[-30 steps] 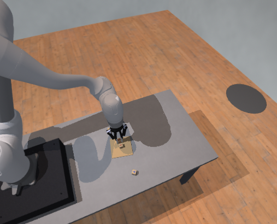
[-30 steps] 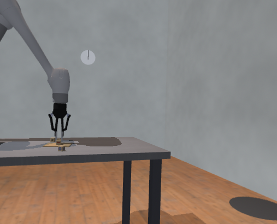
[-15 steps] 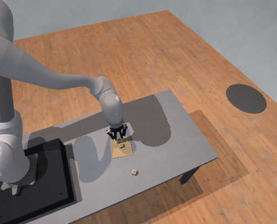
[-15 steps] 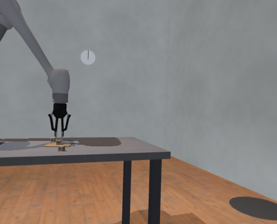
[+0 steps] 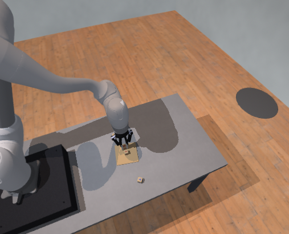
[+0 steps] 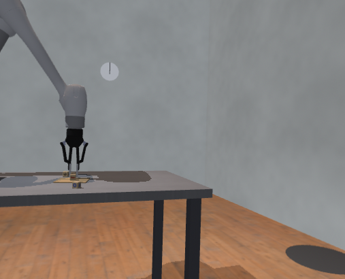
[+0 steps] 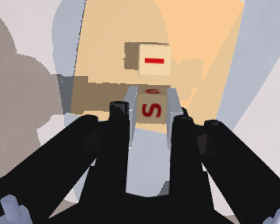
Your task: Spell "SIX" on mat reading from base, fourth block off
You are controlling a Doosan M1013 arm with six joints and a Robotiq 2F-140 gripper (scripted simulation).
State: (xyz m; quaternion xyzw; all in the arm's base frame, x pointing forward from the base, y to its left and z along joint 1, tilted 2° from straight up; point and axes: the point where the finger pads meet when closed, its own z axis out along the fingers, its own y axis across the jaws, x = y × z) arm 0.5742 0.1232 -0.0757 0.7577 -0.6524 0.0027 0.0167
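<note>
The tan mat lies 4 cm to the right of my hand, 4 cm below it and 1 cm ahead of it. Also, from my hand: block (10 cm to the left, 6 cm behind, 3 cm below).
</note>
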